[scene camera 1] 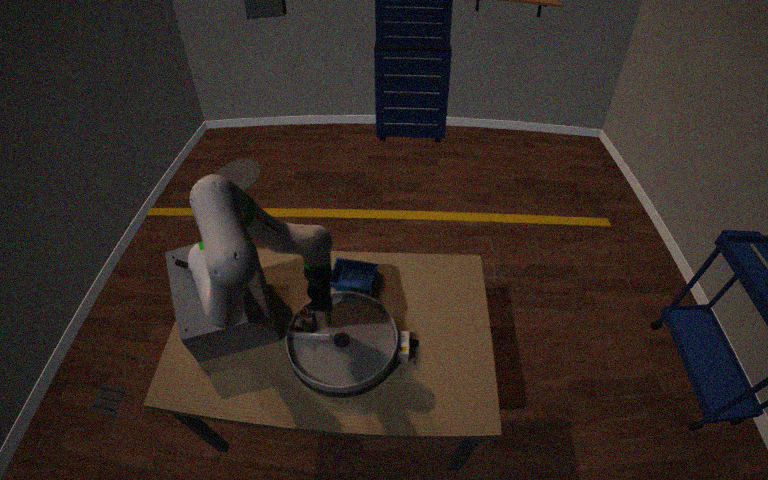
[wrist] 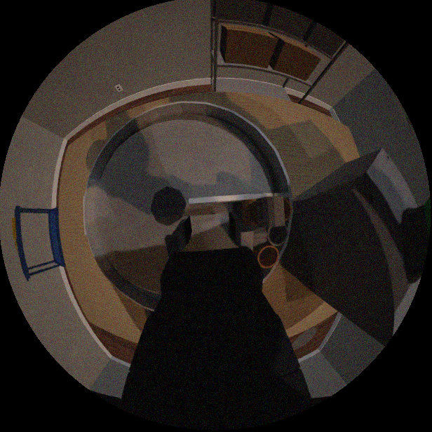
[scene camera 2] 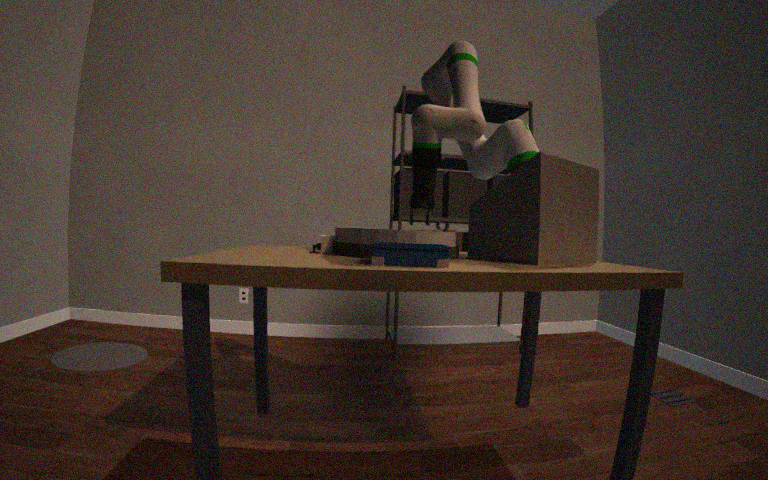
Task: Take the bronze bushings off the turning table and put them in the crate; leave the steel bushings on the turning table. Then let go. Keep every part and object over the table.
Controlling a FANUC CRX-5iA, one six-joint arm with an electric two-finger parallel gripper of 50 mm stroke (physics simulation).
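Seen in the pictures: gripper, fingertip midpoint: [scene camera 1: 322,324] [scene camera 2: 419,224]; arm's base, link origin: [scene camera 2: 532,182].
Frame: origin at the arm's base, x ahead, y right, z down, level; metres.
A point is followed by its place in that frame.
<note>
The round grey turning table [scene camera 1: 317,365] @(x 0.403, y 0.174, z 0.215 m) [scene camera 2: 362,235] @(x 0.566, y -0.134, z 0.202 m) [wrist: 220,145] has a raised rim, a dark hub and a straight bar. Bushings crowd beside the bar near the robot's base. In the wrist view a bronze bushing [wrist: 249,214] and a steel bushing [wrist: 276,210] lie by the bar; another steel bushing [wrist: 277,235] and another bronze bushing [wrist: 268,256] show their round ends near the rim. Part of the group is dark or hidden. My gripper [scene camera 1: 321,323] @(x 0.389, y 0.029, z 0.161 m) [scene camera 2: 419,221] @(x 0.389, y 0.029, z 0.161 m) [wrist: 209,221] is open and empty above the turning table, between hub and bushings. The blue crate [scene camera 1: 355,275] @(x 0.432, y -0.309, z 0.263 m) [scene camera 2: 410,255] @(x 0.432, y -0.353, z 0.242 m) stands behind the turning table; its contents are unclear.
A white unit [scene camera 1: 404,346] @(x 0.702, y 0.037, z 0.208 m) with a dark knob sits against the turning table's right side. The robot's grey pedestal [scene camera 1: 232,342] @(x 0.057, y 0.169, z 0.189 m) [scene camera 2: 568,215] @(x -0.085, y -0.117, z 0.113 m) stands on the wooden table [scene camera 1: 453,367] @(x 0.896, y 0.067, z 0.268 m) [scene camera 2: 283,277] @(x 0.699, y -0.494, z 0.290 m). A blue trolley [scene camera 1: 705,350] stands on the floor away from the table.
</note>
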